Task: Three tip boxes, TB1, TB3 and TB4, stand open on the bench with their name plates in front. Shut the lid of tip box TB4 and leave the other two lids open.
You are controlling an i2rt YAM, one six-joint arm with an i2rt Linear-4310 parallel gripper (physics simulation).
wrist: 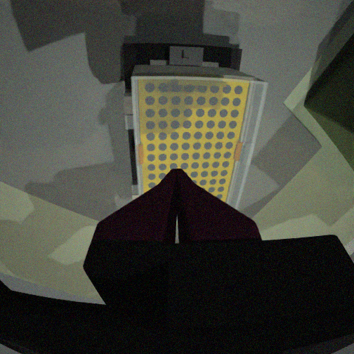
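A tip box (192, 130) with a yellow rack of round holes is in the upper middle of the wrist view. Its clear lid (256, 120) lies over the rack, which looks dull and greyish through it; the lid's pale wall shows along the right side. Whether the lid is fully down, I cannot tell. My gripper (176, 177) is shut and empty, its dark red fingertips over the near part of the box, hiding its near edge. No name plate is readable, so which box this is cannot be read. No other tip box can be made out.
A dark frame with a grey block (186, 56) shows at the far end of the box. A dark green object (335, 90) stands at the right edge. Dark shadows and pale patches lie across the bench (55, 120).
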